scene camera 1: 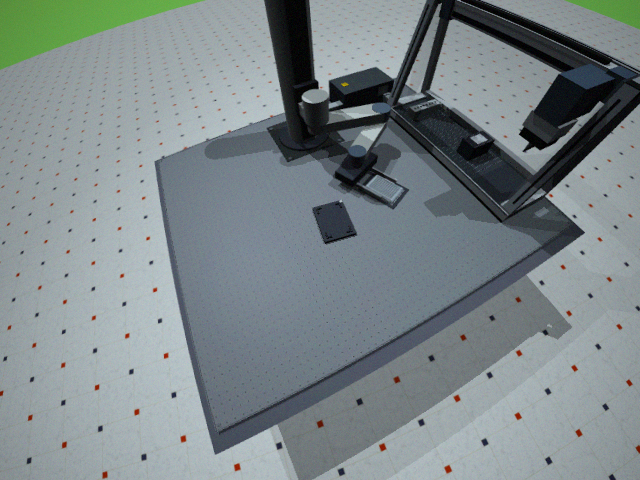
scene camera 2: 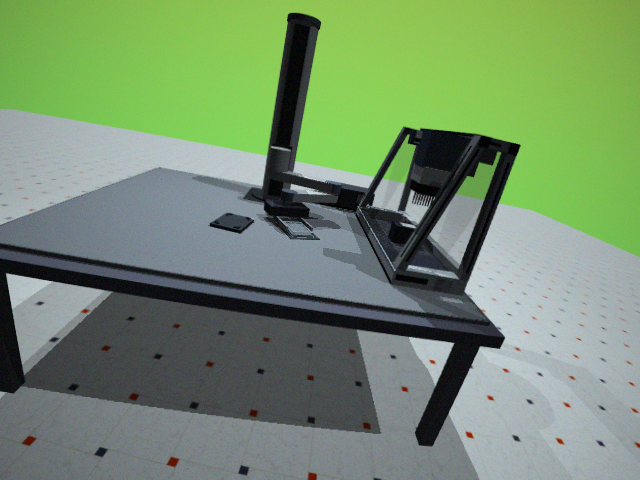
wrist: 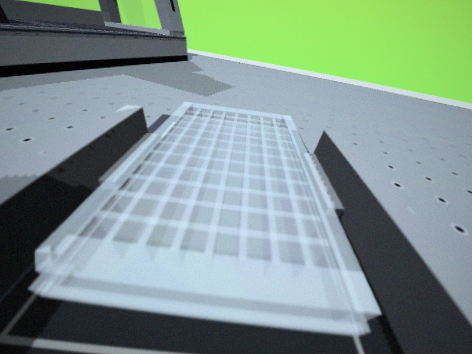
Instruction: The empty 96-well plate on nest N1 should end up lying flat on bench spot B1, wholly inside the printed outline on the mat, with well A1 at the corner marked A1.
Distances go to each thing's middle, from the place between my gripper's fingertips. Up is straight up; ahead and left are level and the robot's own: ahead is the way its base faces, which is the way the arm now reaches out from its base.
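Counted from my hand: dark flat pad (wrist: 45, 318), 1 cm to the right, 2 cm behind, 2 cm below. Clear well plate (wrist: 220, 215), 1 cm to the right, 2 cm behind. Dark nest block (scene camera 1: 332, 219), 26 cm to the right, 2 cm ahead, 1 cm below.
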